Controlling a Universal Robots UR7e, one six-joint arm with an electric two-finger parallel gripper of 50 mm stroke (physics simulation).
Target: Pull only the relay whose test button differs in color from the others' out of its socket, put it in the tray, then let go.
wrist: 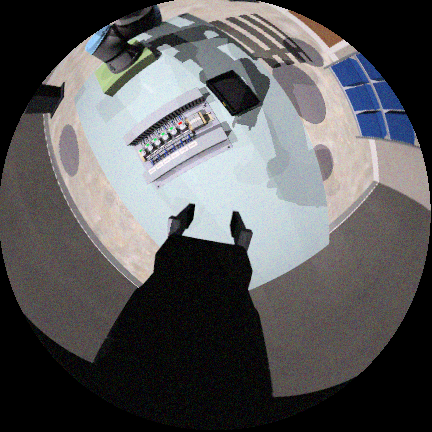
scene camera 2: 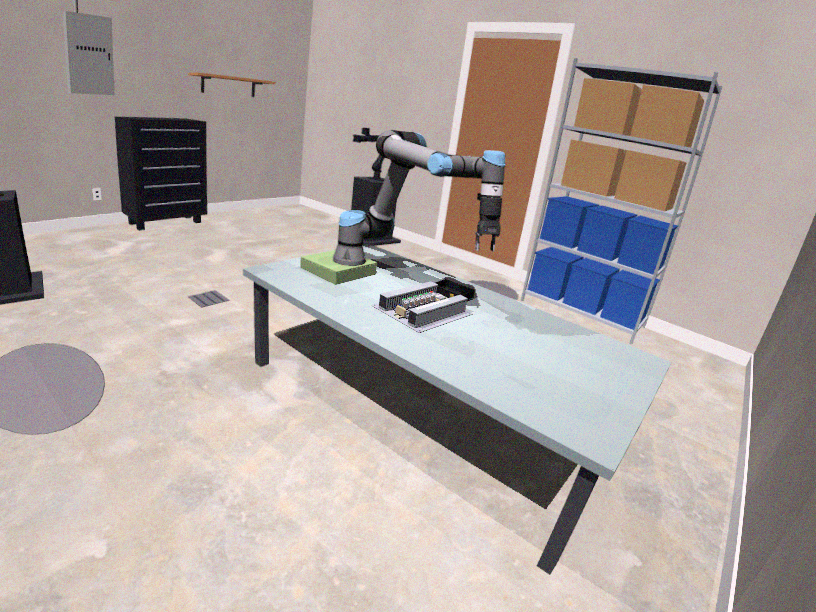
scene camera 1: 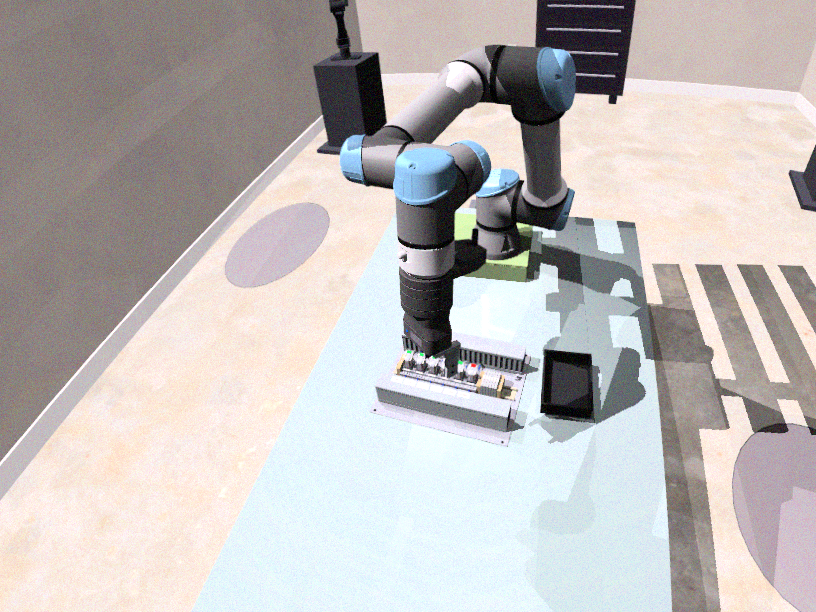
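Where they show: gripper, fingertip midpoint: (wrist: 212, 214) (scene camera 2: 484, 250) (scene camera 1: 440, 364); arm's base, origin of the base link: (wrist: 125, 60) (scene camera 2: 349, 260) (scene camera 1: 495, 245).
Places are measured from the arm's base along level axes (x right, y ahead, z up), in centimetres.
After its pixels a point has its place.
The relay with the red test button (scene camera 1: 473, 370) @[x -9.3, y 48.1, z 0.8 cm] (wrist: 181, 126) @[x -8.9, y 48.3, z 0.8 cm] sits in its socket at the end of the relay row beside the tan terminal blocks. Several relays with green buttons (scene camera 1: 408, 357) @[x 6.0, y 49.5, z 0.9 cm] (wrist: 164, 136) @[x -2.9, y 48.5, z 0.9 cm] stand in the same row. The black tray (scene camera 1: 568, 387) @[x -30.1, y 40.7, z -5.6 cm] (wrist: 234, 93) @[x -30.4, y 41.2, z -5.6 cm] lies beside the panel and looks empty; it is partly hidden behind the panel in scene camera 2. My gripper (scene camera 1: 442, 361) @[x -10.5, y 68.1, z 25.2 cm] (scene camera 2: 485, 245) @[x -10.5, y 68.1, z 25.2 cm] (wrist: 212, 214) @[x -10.5, y 68.1, z 25.2 cm] is open with nothing between its fingers. It points down, high above the table; in scene camera 1 it covers part of the relay row.
The relays stand between two grey slotted wire ducts (scene camera 1: 441, 400) @[x -5.5, y 57.9, z 0.3 cm] (scene camera 2: 437, 310) @[x -1.6, y 58.4, z -1.1 cm] (wrist: 190, 158) that rise on both sides of the row. The arm's green base block (scene camera 1: 506, 270) @[x -5.6, y 7.9, z -2.1 cm] (scene camera 2: 337, 268) @[x 11.2, y 7.5, z 0.2 cm] is at the table's far end. A shelf rack with boxes stands beyond the table.
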